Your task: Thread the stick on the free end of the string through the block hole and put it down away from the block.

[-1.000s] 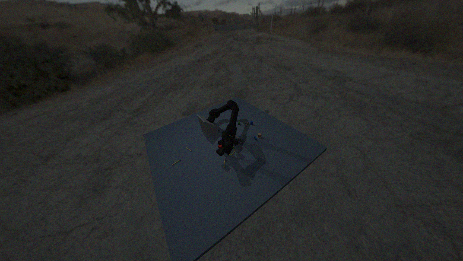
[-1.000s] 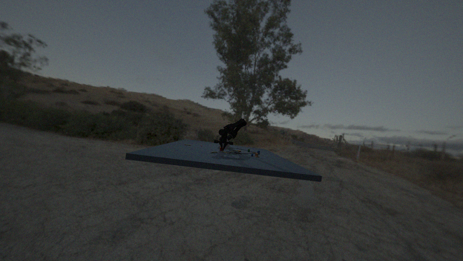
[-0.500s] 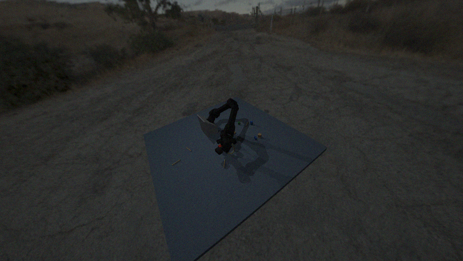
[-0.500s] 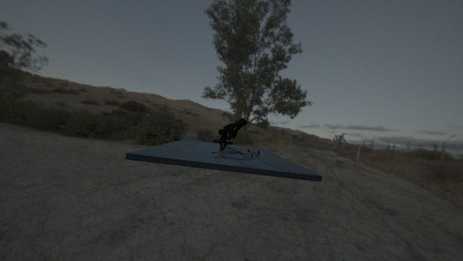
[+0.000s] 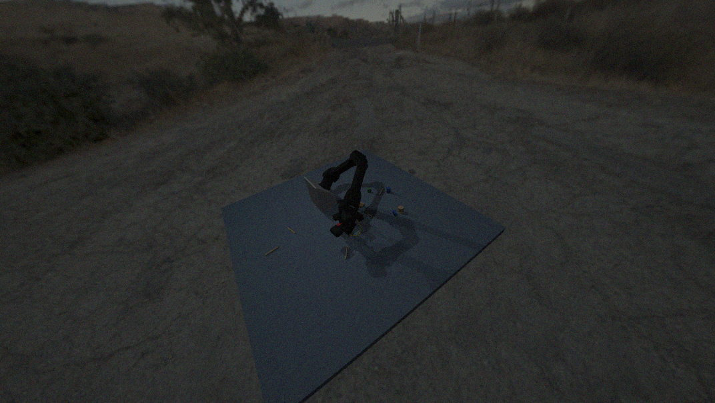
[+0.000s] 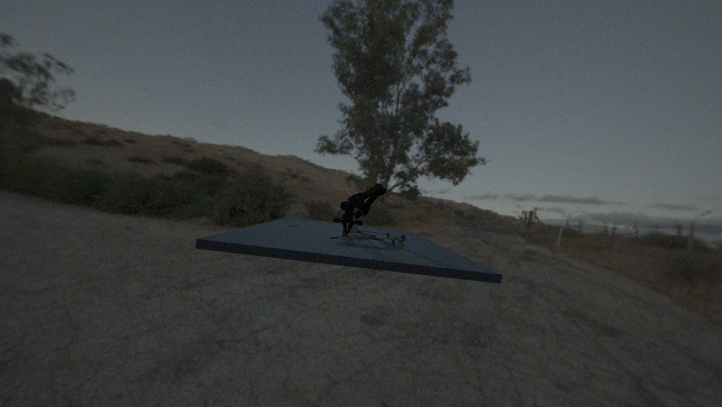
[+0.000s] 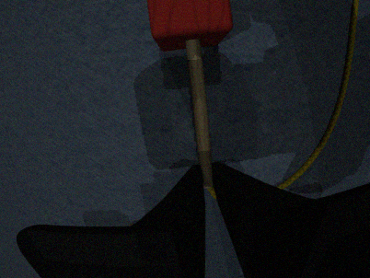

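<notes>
The red block is 8 cm behind my gripper tip. Also, from my gripper tip: thin wooden stick: 1 cm behind; then green object: 20 cm behind, 36 cm to the left; then blue object: 8 cm ahead, 30 cm to the left.
</notes>
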